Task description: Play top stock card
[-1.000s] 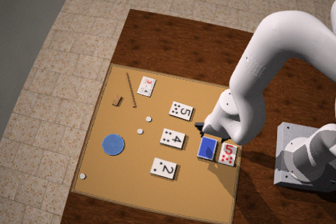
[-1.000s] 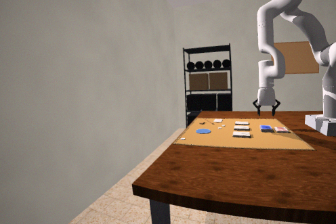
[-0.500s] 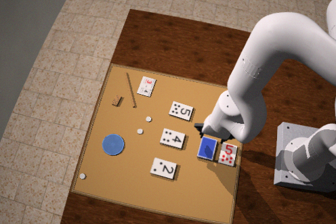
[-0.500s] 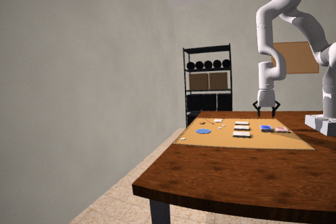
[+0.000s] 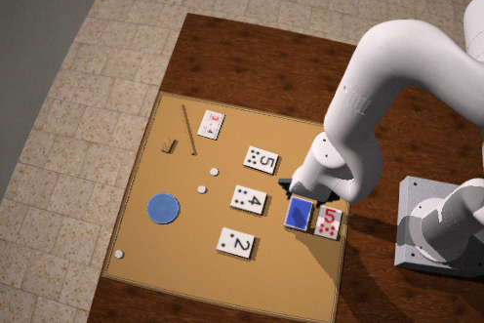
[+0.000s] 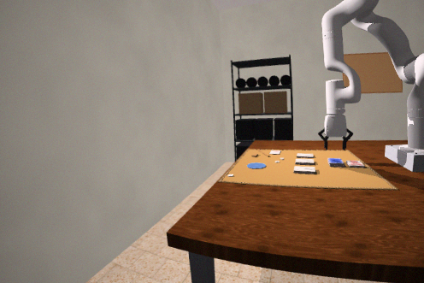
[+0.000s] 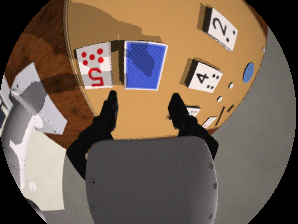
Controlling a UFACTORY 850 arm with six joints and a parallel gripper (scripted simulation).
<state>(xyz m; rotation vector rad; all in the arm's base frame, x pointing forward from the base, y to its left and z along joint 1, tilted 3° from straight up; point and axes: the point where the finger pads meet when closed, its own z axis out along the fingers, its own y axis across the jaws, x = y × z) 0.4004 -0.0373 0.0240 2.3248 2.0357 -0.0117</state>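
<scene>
Now: hand 60 mm above the blue-backed card and 30 mm to the right of it. From my hand the other things lie so: tan card cloth (170 mm ahead, 90 mm below, 10 mm to the left).
</scene>
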